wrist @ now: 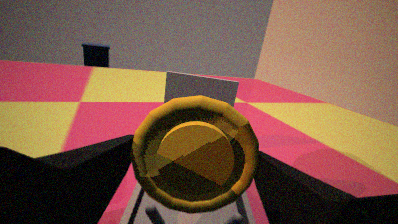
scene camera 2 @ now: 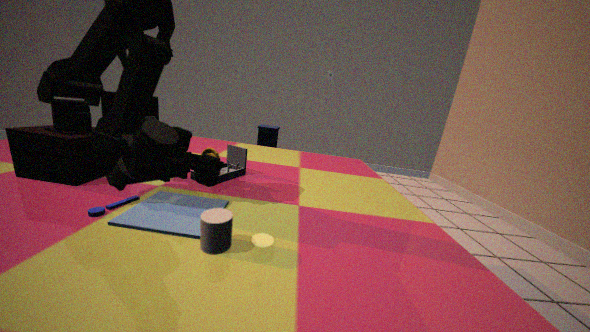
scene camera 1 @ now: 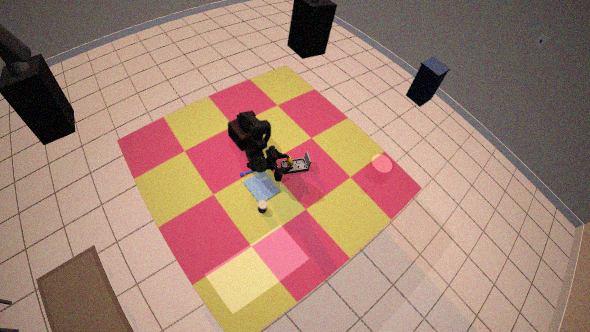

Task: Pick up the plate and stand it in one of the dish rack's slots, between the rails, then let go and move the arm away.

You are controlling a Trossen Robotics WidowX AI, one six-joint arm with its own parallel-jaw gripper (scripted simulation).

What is my gripper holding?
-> A yellow plate.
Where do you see a dish rack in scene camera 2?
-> At 235, 166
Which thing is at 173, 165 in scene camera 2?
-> My gripper.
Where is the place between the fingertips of my gripper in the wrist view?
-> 195, 150
